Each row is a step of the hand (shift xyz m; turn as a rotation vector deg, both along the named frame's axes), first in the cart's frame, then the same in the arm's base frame.
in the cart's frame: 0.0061 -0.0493 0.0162 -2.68 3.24 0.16
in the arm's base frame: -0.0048 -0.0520 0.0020 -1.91 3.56 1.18
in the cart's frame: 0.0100 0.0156 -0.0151 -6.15 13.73 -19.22
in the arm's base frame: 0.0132 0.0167 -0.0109 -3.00 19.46 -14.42
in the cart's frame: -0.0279 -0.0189 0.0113 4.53 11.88 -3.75
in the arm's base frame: -0.0314 -0.0150 0.0074 7.01 11.23 -0.68
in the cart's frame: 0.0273 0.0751 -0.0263 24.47 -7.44 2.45
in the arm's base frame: 0.0430 0.0720 -0.0067 22.27 -12.77 -1.09
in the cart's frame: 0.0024 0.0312 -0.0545 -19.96 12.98 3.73
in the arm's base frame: 0.0092 0.0438 -0.0441 -16.66 15.33 8.25
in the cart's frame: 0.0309 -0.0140 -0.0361 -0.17 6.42 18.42
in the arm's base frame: 0.0272 -0.0097 -0.0403 1.21 0.99 19.44
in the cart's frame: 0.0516 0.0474 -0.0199 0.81 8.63 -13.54
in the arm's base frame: 0.0607 0.0392 -0.0094 2.68 11.66 -10.74
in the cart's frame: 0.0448 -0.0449 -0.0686 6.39 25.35 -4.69
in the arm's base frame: 0.0340 -0.0326 -0.0807 11.75 23.74 1.93
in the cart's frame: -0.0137 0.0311 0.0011 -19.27 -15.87 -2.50
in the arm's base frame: -0.0066 0.0317 0.0102 -22.26 -10.17 -5.53
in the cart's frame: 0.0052 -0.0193 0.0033 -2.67 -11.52 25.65
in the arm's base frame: 0.0009 -0.0201 -0.0023 -5.13 -17.31 21.72
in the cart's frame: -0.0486 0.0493 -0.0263 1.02 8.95 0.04
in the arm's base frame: -0.0367 0.0637 -0.0092 2.94 8.17 2.38
